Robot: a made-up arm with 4 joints.
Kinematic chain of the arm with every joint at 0, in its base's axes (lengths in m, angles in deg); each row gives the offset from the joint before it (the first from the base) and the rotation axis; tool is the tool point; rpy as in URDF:
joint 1: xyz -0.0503 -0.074 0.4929 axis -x
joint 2: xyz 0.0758 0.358 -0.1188 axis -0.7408 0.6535 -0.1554
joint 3: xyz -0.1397 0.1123 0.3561 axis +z
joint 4: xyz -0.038 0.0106 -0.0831 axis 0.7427 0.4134 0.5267
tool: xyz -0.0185 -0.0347 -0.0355 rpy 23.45 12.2 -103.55
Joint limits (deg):
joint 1: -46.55..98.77
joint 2: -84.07..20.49
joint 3: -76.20..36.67
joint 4: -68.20..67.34
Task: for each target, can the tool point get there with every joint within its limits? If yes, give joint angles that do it. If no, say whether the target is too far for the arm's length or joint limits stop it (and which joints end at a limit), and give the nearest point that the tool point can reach.
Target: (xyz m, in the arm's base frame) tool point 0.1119 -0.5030 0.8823
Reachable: no: joint limits stop it (at a limit: joint 1, joint 3, joint 4) | nearest point -0.1608 0.0968 0.8742 | short by 0.659 m
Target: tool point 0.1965 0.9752 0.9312
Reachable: no: too far | nearest point -0.0889 0.4969 0.7314 | short by 0.592 m
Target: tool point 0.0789 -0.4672 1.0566
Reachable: no: joint limits stop it (at a limit: joint 1, joint 3, joint 4) | nearest point -0.1316 0.1129 0.9082 | short by 0.635 m
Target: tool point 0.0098 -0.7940 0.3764
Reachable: no: joint limits stop it (at a limit: joint 1, joint 2, joint 3, joint 4) | nearest point -0.2507 -0.2947 0.3102 | short by 0.567 m
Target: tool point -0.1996 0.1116 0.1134
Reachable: yes | joints 77.26 -10.97 3.19 18.75
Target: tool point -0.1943 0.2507 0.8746
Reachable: yes | joints -34.56 -6.20 -58.16 -43.04
